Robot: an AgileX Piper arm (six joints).
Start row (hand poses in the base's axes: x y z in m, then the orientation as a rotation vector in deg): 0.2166, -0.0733, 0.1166, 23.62, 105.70, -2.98
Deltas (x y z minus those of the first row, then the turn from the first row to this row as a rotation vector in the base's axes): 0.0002, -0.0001, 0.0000, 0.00, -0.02, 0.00; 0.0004, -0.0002, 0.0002, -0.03, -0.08, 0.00; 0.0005, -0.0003, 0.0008, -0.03, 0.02, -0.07; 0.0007, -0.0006, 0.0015, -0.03, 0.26, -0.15; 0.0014, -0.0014, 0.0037, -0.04, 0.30, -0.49; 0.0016, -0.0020, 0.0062, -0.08, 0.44, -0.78; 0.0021, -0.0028, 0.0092, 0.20, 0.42, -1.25
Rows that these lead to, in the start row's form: 0.2168, -0.0734, 0.1166, 23.62, 105.68, -2.98; 0.2170, -0.0735, 0.1168, 23.60, 105.62, -2.99; 0.2171, -0.0736, 0.1174, 23.66, 105.70, -3.06; 0.2173, -0.0739, 0.1181, 23.75, 105.92, -3.17; 0.2180, -0.0747, 0.1203, 24.06, 105.89, -3.42; 0.2182, -0.0753, 0.1228, 24.30, 105.97, -3.68; 0.2187, -0.0761, 0.1258, 24.93, 105.88, -3.74
